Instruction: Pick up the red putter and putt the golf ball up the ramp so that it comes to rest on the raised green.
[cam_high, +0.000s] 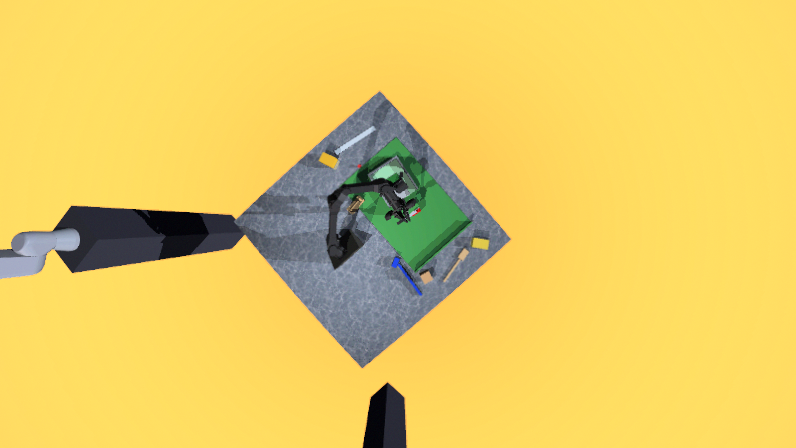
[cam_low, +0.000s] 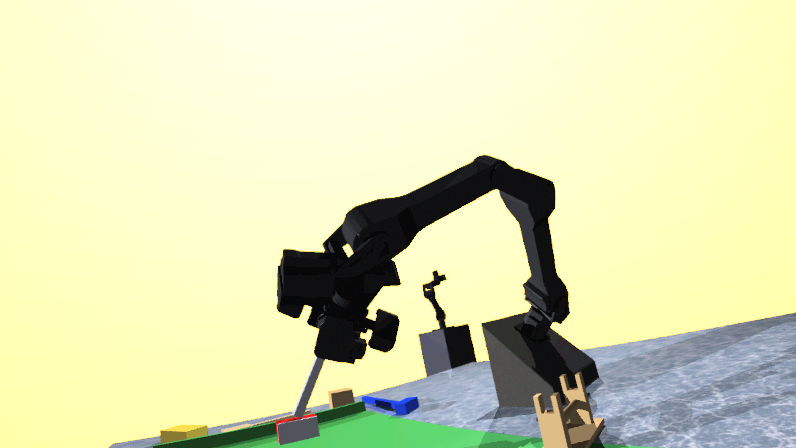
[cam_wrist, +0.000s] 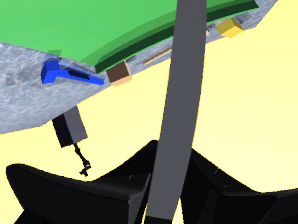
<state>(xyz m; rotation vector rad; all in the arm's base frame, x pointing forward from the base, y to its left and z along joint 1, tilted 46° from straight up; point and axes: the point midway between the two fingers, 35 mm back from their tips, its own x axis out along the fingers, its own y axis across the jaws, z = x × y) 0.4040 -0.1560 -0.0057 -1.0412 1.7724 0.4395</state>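
The red putter lies 40 mm below my gripper tip, 30 mm ahead of it and 20 mm to the left of it. Round my gripper tip: wooden stand 310 mm to the left, 170 mm below, 150 mm behind; then white golf ball 210 mm to the left, 180 mm below, 120 mm ahead; then green mat 200 mm below, 90 mm to the left, 70 mm ahead.
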